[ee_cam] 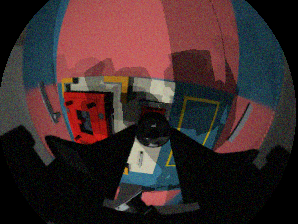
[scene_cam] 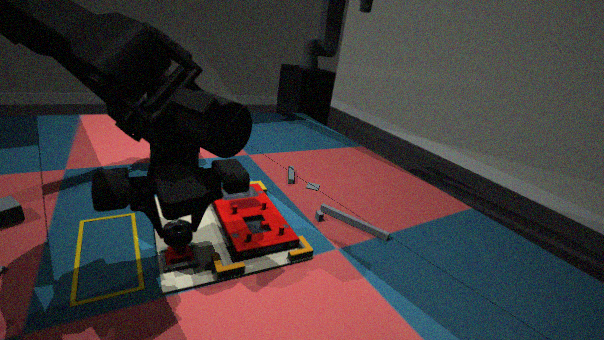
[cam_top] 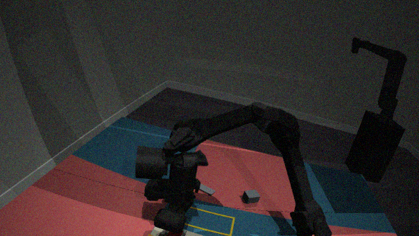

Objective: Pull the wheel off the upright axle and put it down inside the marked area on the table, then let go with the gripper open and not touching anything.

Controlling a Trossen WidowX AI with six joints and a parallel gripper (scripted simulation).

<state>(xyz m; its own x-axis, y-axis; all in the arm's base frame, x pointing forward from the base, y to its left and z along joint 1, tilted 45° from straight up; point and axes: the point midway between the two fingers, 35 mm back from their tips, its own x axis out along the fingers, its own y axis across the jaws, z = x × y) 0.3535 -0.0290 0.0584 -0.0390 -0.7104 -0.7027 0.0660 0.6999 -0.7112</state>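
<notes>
Now: the grey base board 50 mm behind my gripper tip, 100 mm to the left of it and 40 mm below it. Also, from my gripper tip: wheel (right at my gripper tip); then grey block (210 mm behind, 230 mm to the right, 40 mm below); then long grey bar (30 mm ahead, 330 mm to the left, 40 mm below).
</notes>
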